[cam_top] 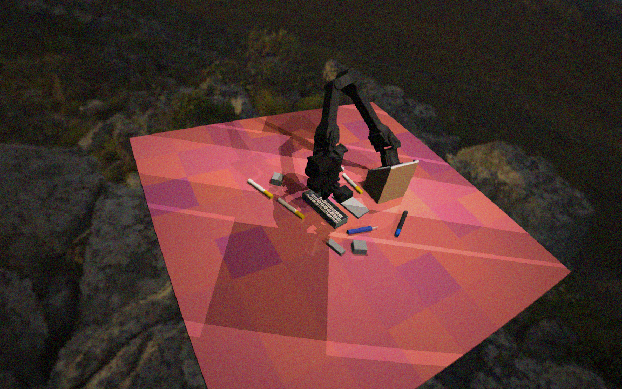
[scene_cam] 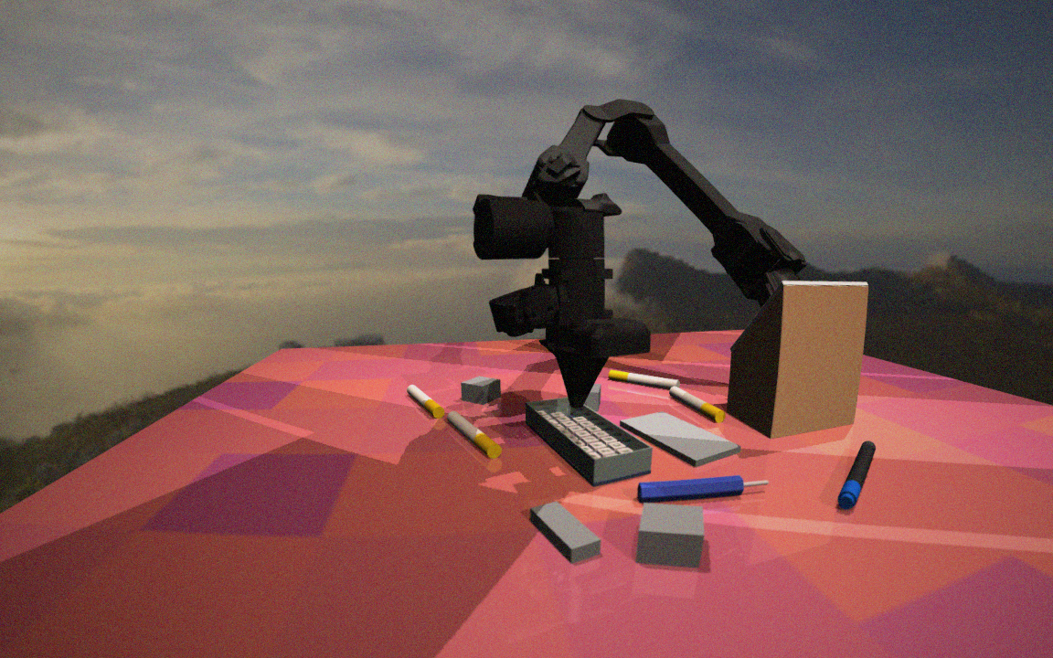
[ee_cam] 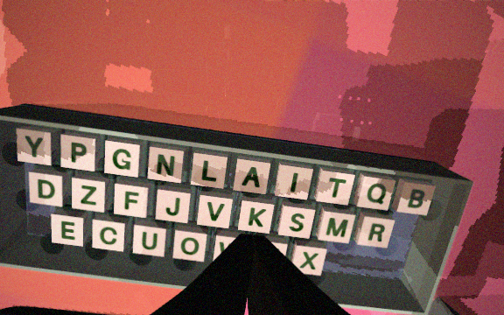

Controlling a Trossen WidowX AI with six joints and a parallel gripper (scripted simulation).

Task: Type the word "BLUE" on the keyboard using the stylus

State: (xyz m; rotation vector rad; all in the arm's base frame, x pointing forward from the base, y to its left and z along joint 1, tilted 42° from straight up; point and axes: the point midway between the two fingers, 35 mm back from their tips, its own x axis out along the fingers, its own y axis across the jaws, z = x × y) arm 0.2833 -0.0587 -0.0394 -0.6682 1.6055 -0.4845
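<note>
The stylus is 90 mm behind my gripper tip, 160 mm to the left of it and 30 mm below it. Also, from my gripper tip: flat grey plate: 110 mm behind, 30 mm to the left, 40 mm below; blue-capped marker: 200 mm behind, 210 mm to the left, 30 mm below.
</note>
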